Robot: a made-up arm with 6 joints. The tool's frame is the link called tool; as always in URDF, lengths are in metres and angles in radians. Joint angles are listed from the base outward.
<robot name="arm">
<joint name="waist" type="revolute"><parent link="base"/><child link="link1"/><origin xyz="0.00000 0.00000 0.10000"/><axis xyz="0 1 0"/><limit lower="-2.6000" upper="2.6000"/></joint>
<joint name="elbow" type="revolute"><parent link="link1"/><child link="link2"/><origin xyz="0.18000 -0.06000 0.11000"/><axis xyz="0 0 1"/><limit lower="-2.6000" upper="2.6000"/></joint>
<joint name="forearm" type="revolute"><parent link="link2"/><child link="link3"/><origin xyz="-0.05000 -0.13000 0.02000"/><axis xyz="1 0 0"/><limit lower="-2.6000" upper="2.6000"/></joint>
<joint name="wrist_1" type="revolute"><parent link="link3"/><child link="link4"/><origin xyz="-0.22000 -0.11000 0.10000"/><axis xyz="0 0 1"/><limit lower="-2.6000" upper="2.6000"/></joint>
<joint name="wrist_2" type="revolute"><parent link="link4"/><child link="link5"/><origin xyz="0.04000 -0.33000 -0.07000"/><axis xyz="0 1 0"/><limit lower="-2.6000" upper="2.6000"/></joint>
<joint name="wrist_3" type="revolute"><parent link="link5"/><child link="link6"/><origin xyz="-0.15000 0.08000 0.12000"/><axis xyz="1 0 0"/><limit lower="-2.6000" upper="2.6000"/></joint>
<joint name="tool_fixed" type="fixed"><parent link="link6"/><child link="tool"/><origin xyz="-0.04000 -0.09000 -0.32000"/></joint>
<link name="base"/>
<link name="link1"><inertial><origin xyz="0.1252 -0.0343 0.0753"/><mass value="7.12"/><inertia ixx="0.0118" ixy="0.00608" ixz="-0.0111" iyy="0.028" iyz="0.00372" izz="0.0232"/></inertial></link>
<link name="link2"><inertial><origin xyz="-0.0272 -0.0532 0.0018"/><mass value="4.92"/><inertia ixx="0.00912" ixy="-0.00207" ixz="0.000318" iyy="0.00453" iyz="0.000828" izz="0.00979"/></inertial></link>
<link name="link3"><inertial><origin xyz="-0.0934 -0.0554 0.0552"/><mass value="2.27"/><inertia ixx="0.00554" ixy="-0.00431" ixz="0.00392" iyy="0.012" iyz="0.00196" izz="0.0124"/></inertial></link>
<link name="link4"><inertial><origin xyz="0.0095 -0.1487 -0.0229"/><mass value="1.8"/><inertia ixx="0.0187" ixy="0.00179" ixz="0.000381" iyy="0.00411" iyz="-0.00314" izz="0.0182"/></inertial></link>
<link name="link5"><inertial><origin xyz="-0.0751 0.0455 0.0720"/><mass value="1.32"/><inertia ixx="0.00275" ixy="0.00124" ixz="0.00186" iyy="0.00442" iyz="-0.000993" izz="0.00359"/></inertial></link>
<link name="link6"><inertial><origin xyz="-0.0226 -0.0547 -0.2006"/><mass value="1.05"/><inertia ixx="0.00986" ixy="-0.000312" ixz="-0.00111" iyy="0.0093" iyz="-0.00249" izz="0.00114"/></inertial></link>
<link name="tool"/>
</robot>
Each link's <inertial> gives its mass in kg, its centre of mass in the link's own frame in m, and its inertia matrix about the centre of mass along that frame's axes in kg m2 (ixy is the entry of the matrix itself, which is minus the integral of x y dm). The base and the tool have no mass. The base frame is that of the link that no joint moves.
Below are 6 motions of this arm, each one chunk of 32 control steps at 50 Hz.
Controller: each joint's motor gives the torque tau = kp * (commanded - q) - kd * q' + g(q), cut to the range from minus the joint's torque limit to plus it. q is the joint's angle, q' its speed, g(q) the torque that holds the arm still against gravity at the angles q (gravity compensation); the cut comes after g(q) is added. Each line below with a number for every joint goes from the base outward.
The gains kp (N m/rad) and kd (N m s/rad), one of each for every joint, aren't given. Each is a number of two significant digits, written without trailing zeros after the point. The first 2 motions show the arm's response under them.
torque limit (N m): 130 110 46 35 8.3 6.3
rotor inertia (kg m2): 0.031 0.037 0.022 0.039 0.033 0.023
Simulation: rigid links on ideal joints. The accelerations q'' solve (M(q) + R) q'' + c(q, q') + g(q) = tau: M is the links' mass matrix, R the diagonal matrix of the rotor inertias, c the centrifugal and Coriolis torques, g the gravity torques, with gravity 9.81 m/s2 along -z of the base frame. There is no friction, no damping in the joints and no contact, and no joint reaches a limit. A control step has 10 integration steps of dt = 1/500 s. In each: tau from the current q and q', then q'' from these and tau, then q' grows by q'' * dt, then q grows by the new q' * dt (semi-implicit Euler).
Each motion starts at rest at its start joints. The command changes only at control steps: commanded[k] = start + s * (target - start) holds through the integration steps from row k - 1 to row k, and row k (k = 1, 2, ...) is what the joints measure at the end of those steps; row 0 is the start. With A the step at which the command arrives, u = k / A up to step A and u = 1 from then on. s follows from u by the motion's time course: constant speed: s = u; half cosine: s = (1 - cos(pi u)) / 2; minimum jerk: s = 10 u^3 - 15 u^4 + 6 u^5; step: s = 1 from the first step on.
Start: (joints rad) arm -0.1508 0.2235 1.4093 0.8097 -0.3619 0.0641
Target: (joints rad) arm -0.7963 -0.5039 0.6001 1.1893 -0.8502 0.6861
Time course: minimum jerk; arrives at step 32
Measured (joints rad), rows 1 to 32:
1: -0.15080 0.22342 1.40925 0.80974 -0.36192 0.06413
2: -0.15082 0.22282 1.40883 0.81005 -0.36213 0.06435
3: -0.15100 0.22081 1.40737 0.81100 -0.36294 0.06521
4: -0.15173 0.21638 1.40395 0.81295 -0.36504 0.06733
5: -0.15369 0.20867 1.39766 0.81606 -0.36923 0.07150
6: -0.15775 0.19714 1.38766 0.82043 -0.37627 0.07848
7: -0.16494 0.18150 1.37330 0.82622 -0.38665 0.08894
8: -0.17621 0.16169 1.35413 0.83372 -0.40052 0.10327
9: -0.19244 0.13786 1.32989 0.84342 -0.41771 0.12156
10: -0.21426 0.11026 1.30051 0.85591 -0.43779 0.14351
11: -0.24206 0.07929 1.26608 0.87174 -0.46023 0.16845
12: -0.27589 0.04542 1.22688 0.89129 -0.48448 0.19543
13: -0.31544 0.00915 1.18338 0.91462 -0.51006 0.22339
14: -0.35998 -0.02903 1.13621 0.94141 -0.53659 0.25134
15: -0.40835 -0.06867 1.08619 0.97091 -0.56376 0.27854
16: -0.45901 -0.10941 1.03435 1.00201 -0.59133 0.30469
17: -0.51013 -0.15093 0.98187 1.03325 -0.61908 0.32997
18: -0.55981 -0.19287 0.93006 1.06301 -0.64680 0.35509
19: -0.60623 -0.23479 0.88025 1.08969 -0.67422 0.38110
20: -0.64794 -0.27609 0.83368 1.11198 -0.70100 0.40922
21: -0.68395 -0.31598 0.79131 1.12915 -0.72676 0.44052
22: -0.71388 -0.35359 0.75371 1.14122 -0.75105 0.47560
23: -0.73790 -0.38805 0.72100 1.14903 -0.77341 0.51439
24: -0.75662 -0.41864 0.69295 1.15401 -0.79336 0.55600
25: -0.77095 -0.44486 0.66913 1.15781 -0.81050 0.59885
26: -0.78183 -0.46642 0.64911 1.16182 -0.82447 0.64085
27: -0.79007 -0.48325 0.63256 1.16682 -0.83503 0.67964
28: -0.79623 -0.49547 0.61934 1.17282 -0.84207 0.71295
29: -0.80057 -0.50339 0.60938 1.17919 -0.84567 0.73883
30: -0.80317 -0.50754 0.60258 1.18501 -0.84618 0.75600
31: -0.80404 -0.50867 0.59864 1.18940 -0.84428 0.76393
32: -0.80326 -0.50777 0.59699 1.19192 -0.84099 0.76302
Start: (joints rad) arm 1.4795 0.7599 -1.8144 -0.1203 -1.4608 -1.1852
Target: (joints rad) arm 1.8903 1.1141 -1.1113 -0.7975 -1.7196 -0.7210
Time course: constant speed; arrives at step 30
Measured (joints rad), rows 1 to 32:
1: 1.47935 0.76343 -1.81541 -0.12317 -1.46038 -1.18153
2: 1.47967 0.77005 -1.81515 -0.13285 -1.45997 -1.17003
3: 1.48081 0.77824 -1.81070 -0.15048 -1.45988 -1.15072
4: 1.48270 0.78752 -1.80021 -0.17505 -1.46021 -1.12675
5: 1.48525 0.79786 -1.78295 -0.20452 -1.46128 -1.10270
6: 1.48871 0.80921 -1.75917 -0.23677 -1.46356 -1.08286
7: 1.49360 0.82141 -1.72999 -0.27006 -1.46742 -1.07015
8: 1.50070 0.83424 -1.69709 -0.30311 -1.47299 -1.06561
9: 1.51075 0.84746 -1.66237 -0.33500 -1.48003 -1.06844
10: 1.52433 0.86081 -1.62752 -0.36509 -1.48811 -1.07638
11: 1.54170 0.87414 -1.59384 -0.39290 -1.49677 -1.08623
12: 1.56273 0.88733 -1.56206 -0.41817 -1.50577 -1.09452
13: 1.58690 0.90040 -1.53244 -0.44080 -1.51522 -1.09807
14: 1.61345 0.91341 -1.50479 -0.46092 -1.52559 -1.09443
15: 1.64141 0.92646 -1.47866 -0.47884 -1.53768 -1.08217
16: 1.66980 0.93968 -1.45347 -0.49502 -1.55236 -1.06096
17: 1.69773 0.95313 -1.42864 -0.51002 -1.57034 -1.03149
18: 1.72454 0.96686 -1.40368 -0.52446 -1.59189 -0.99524
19: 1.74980 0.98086 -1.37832 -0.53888 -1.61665 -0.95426
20: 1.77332 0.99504 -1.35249 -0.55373 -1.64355 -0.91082
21: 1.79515 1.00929 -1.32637 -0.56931 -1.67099 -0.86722
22: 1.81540 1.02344 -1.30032 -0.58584 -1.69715 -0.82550
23: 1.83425 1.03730 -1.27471 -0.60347 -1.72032 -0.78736
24: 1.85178 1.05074 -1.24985 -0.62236 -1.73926 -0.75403
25: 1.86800 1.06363 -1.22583 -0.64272 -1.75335 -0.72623
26: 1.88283 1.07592 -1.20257 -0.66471 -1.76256 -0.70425
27: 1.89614 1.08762 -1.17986 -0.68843 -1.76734 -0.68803
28: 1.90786 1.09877 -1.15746 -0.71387 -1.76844 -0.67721
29: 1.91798 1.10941 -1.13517 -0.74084 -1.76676 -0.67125
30: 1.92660 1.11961 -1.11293 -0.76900 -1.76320 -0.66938
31: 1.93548 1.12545 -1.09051 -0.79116 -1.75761 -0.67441
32: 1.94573 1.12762 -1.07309 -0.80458 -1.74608 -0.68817
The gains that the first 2 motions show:
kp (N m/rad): 200 800 210 170 31 21
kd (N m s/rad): 3.4 17 5.5 2.8 0.65 0.59
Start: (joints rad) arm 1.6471 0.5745 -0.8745 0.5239 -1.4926 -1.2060
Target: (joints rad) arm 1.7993 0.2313 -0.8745 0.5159 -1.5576 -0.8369
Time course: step
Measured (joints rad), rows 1 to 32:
1: 1.67428 0.52206 -0.88523 0.53814 -1.50288 -1.17477
2: 1.74152 0.38583 -0.89974 0.56786 -1.53141 -1.09347
3: 1.80891 0.25600 -0.89630 0.56732 -1.56529 -0.97304
4: 1.84658 0.19742 -0.87911 0.53001 -1.57861 -0.83814
5: 1.85473 0.19477 -0.86030 0.48803 -1.56403 -0.72261
6: 1.84468 0.21177 -0.84329 0.46853 -1.53732 -0.65296
7: 1.82785 0.22572 -0.82898 0.47642 -1.51764 -0.63442
8: 1.81169 0.23191 -0.82075 0.49908 -1.51579 -0.65366
9: 1.79977 0.23354 -0.82169 0.52135 -1.53335 -0.69219
10: 1.79312 0.23387 -0.83167 0.53483 -1.56415 -0.73563
11: 1.79115 0.23423 -0.84751 0.53861 -1.59736 -0.77563
12: 1.79251 0.23463 -0.86491 0.53598 -1.62202 -0.80834
13: 1.79560 0.23474 -0.88014 0.53098 -1.63108 -0.83254
14: 1.79906 0.23437 -0.89093 0.52634 -1.62307 -0.84854
15: 1.80196 0.23362 -0.89651 0.52288 -1.60155 -0.85756
16: 1.80376 0.23270 -0.89735 0.52012 -1.57311 -0.86139
17: 1.80429 0.23178 -0.89471 0.51724 -1.54496 -0.86212
18: 1.80354 0.23096 -0.89008 0.51379 -1.52284 -0.86165
19: 1.80162 0.23023 -0.88476 0.50995 -1.50992 -0.86140
20: 1.79872 0.22959 -0.87968 0.50628 -1.50666 -0.86202
21: 1.79510 0.22905 -0.87538 0.50346 -1.51136 -0.86345
22: 1.79114 0.22864 -0.87213 0.50195 -1.52117 -0.86504
23: 1.78733 0.22842 -0.87007 0.50186 -1.53298 -0.86593
24: 1.78415 0.22839 -0.86918 0.50299 -1.54418 -0.86533
25: 1.78204 0.22851 -0.86940 0.50496 -1.55303 -0.86278
26: 1.78129 0.22876 -0.87054 0.50733 -1.55873 -0.85830
27: 1.78199 0.22908 -0.87233 0.50973 -1.56130 -0.85233
28: 1.78402 0.22944 -0.87444 0.51193 -1.56136 -0.84565
29: 1.78712 0.22983 -0.87649 0.51385 -1.55980 -0.83915
30: 1.79092 0.23025 -0.87817 0.51547 -1.55762 -0.83360
31: 1.79503 0.23070 -0.87922 0.51685 -1.55569 -0.82954
32: 1.79910 0.23117 -0.87953 0.51803 -1.55464 -0.82716

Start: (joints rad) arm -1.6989 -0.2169 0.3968 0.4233 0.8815 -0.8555
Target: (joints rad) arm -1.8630 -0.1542 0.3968 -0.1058 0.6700 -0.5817
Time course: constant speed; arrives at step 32
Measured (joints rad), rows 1 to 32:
1: -1.69945 -0.21575 0.39655 0.42048 0.88252 -0.85531
2: -1.70107 -0.21274 0.39589 0.41225 0.88520 -0.85510
3: -1.70377 -0.20851 0.39497 0.39894 0.88873 -0.85528
4: -1.70740 -0.20421 0.39395 0.38235 0.89149 -0.85591
5: -1.71180 -0.20068 0.39294 0.36433 0.89190 -0.85644
6: -1.71692 -0.19825 0.39195 0.34606 0.88895 -0.85586
7: -1.72273 -0.19673 0.39097 0.32787 0.88239 -0.85312
8: -1.72918 -0.19577 0.39001 0.30957 0.87262 -0.84738
9: -1.73613 -0.19502 0.38917 0.29085 0.86038 -0.83826
10: -1.74336 -0.19428 0.38860 0.27154 0.84657 -0.82584
11: -1.75061 -0.19351 0.38847 0.25171 0.83198 -0.81057
12: -1.75768 -0.19273 0.38891 0.23160 0.81723 -0.79311
13: -1.76443 -0.19196 0.38995 0.21153 0.80279 -0.77420
14: -1.77082 -0.19118 0.39154 0.19180 0.78895 -0.75461
15: -1.77690 -0.19033 0.39352 0.17260 0.77591 -0.73504
16: -1.78274 -0.18934 0.39572 0.15406 0.76384 -0.71616
17: -1.78842 -0.18812 0.39792 0.13623 0.75284 -0.69853
18: -1.79402 -0.18664 0.39994 0.11911 0.74302 -0.68263
19: -1.79957 -0.18489 0.40161 0.10265 0.73446 -0.66883
20: -1.80506 -0.18288 0.40285 0.08677 0.72722 -0.65733
21: -1.81045 -0.18064 0.40361 0.07137 0.72129 -0.64819
22: -1.81569 -0.17822 0.40387 0.05632 0.71658 -0.64132
23: -1.82072 -0.17565 0.40368 0.04150 0.71296 -0.63645
24: -1.82550 -0.17298 0.40308 0.02679 0.71021 -0.63322
25: -1.82999 -0.17026 0.40214 0.01208 0.70807 -0.63114
26: -1.83420 -0.16753 0.40095 -0.00271 0.70626 -0.62972
27: -1.83817 -0.16483 0.39959 -0.01765 0.70449 -0.62842
28: -1.84196 -0.16218 0.39813 -0.03279 0.70249 -0.62679
29: -1.84566 -0.15961 0.39667 -0.04817 0.70003 -0.62442
30: -1.84936 -0.15715 0.39527 -0.06382 0.69693 -0.62102
31: -1.85316 -0.15481 0.39401 -0.07978 0.69306 -0.61637
32: -1.85715 -0.15260 0.39294 -0.09604 0.68834 -0.61041

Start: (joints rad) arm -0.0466 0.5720 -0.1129 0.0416 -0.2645 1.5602
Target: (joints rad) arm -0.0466 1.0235 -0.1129 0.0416 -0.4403 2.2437
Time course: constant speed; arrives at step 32
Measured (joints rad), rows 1 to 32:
1: -0.04813 0.57570 -0.11322 0.03721 -0.26664 1.56371
2: -0.05200 0.58471 -0.11387 0.02884 -0.27278 1.57361
3: -0.05745 0.59710 -0.11453 0.02163 -0.28255 1.58957
4: -0.06332 0.61101 -0.11502 0.01892 -0.29439 1.61001
5: -0.06859 0.62563 -0.11540 0.02075 -0.30627 1.63315
6: -0.07243 0.64081 -0.11584 0.02530 -0.31639 1.65743
7: -0.07429 0.65646 -0.11647 0.03060 -0.32349 1.68175
8: -0.07387 0.67237 -0.11730 0.03535 -0.32710 1.70551
9: -0.07124 0.68826 -0.11821 0.03900 -0.32752 1.72866
10: -0.06675 0.70393 -0.11897 0.04148 -0.32563 1.75153
11: -0.06100 0.71929 -0.11931 0.04296 -0.32267 1.77459
12: -0.05465 0.73434 -0.11903 0.04373 -0.31995 1.79823
13: -0.04832 0.74917 -0.11807 0.04406 -0.31863 1.82260
14: -0.04250 0.76382 -0.11648 0.04418 -0.31950 1.84755
15: -0.03754 0.77834 -0.11444 0.04425 -0.32294 1.87268
16: -0.03363 0.79277 -0.11221 0.04433 -0.32894 1.89744
17: -0.03085 0.80709 -0.11004 0.04444 -0.33716 1.92127
18: -0.02918 0.82131 -0.10816 0.04452 -0.34704 1.94372
19: -0.02854 0.83542 -0.10672 0.04451 -0.35794 1.96453
20: -0.02885 0.84940 -0.10579 0.04435 -0.36920 1.98370
21: -0.02995 0.86327 -0.10538 0.04403 -0.38024 2.00140
22: -0.03173 0.87704 -0.10546 0.04353 -0.39060 2.01803
23: -0.03402 0.89073 -0.10595 0.04289 -0.39995 2.03411
24: -0.03668 0.90437 -0.10676 0.04214 -0.40813 2.05019
25: -0.03957 0.91797 -0.10782 0.04136 -0.41506 2.06681
26: -0.04254 0.93158 -0.10903 0.04061 -0.42079 2.08444
27: -0.04547 0.94523 -0.11032 0.03993 -0.42544 2.10340
28: -0.04824 0.95892 -0.11163 0.03937 -0.42917 2.12386
29: -0.05075 0.97268 -0.11289 0.03895 -0.43216 2.14581
30: -0.05293 0.98653 -0.11406 0.03868 -0.43462 2.16911
31: -0.05473 1.00045 -0.11509 0.03856 -0.43675 2.19350
32: -0.05612 1.01447 -0.11596 0.03858 -0.43875 2.21864

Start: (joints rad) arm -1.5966 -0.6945 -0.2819 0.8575 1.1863 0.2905
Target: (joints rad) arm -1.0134 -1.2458 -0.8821 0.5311 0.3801 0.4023
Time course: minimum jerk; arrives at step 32
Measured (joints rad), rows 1 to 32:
1: -1.59658 -0.69454 -0.28190 0.85750 1.18627 0.29046
2: -1.59639 -0.69487 -0.28194 0.85744 1.18603 0.29011
3: -1.59570 -0.69601 -0.28221 0.85716 1.18504 0.28893
4: -1.59401 -0.69867 -0.28316 0.85629 1.18236 0.28629
5: -1.59073 -0.70352 -0.28550 0.85428 1.17673 0.28175
6: -1.58523 -0.71112 -0.29006 0.85050 1.16676 0.27522
7: -1.57698 -0.72185 -0.29757 0.84437 1.15117 0.26710
8: -1.56556 -0.73590 -0.30858 0.83547 1.12898 0.25815
9: -1.55074 -0.75330 -0.32334 0.82361 1.09964 0.24945
10: -1.53253 -0.77392 -0.34186 0.80886 1.06312 0.24218
11: -1.51112 -0.79756 -0.36400 0.79148 1.01987 0.23748
12: -1.48689 -0.82395 -0.38948 0.77184 0.97081 0.23627
13: -1.46033 -0.85273 -0.41803 0.75040 0.91724 0.23919
14: -1.43193 -0.88354 -0.44929 0.72758 0.86069 0.24654
15: -1.40216 -0.91596 -0.48287 0.70379 0.80285 0.25821
16: -1.37134 -0.94949 -0.51833 0.67939 0.74542 0.27381
17: -1.33969 -0.98359 -0.55513 0.65475 0.68993 0.29262
18: -1.30731 -1.01768 -0.59271 0.63032 0.63773 0.31371
19: -1.27420 -1.05113 -0.63051 0.60661 0.58984 0.33606
20: -1.24032 -1.08334 -0.66798 0.58425 0.54704 0.35855
21: -1.20567 -1.11372 -0.70462 0.56390 0.50983 0.38012
22: -1.17027 -1.14175 -0.73997 0.54623 0.47852 0.39980
23: -1.13431 -1.16700 -0.77361 0.53179 0.45328 0.41676
24: -1.09809 -1.18916 -0.80519 0.52097 0.43420 0.43036
25: -1.06213 -1.20802 -0.83435 0.51393 0.42131 0.44021
26: -1.02712 -1.22351 -0.86077 0.51061 0.41455 0.44620
27: -0.99389 -1.23567 -0.88416 0.51072 0.41376 0.44852
28: -0.96338 -1.24466 -0.90426 0.51376 0.41862 0.44760
29: -0.93655 -1.25071 -0.92085 0.51912 0.42856 0.44413
30: -0.91429 -1.25417 -0.93378 0.52613 0.44270 0.43888
31: -0.89738 -1.25550 -0.94299 0.53406 0.45977 0.43261
32: -0.88634 -1.25526 -0.94855 0.54219 0.47807 0.42591

